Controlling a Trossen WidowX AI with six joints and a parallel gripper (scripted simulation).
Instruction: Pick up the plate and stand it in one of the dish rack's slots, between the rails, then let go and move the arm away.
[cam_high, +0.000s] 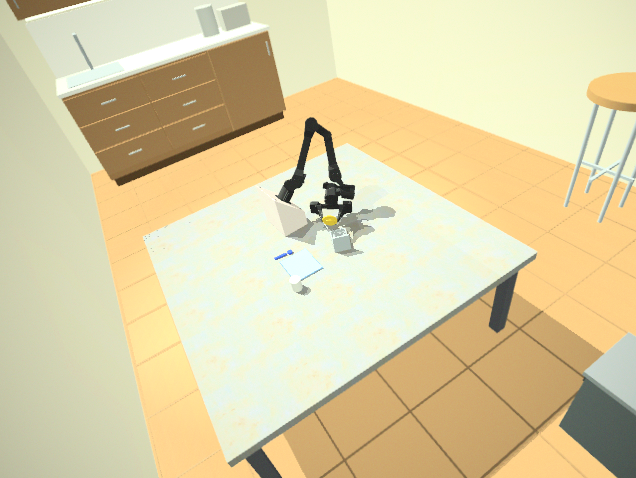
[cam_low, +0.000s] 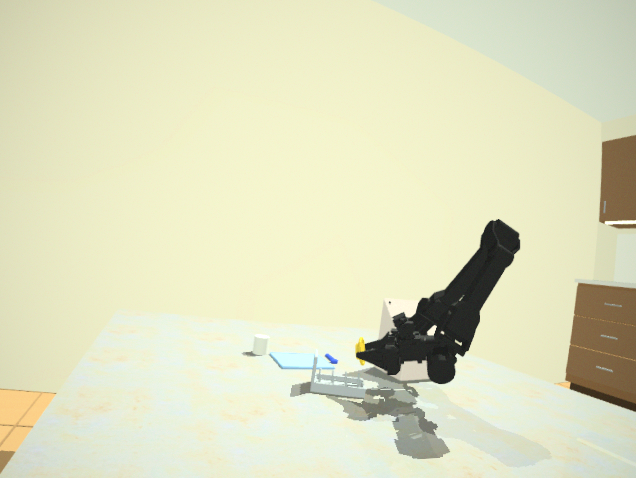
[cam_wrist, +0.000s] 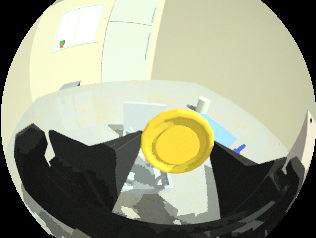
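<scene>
My gripper tip is now 70 mm above the grey dish rack, 50 mm short of it and 10 mm to the right of it. From my gripper tip the other things lie so: light blue mat: 200 mm to the right, 90 mm below, 60 mm ahead; blue utensil: 220 mm to the right, 90 mm below, 50 mm behind; plate: right at my gripper tip.
</scene>
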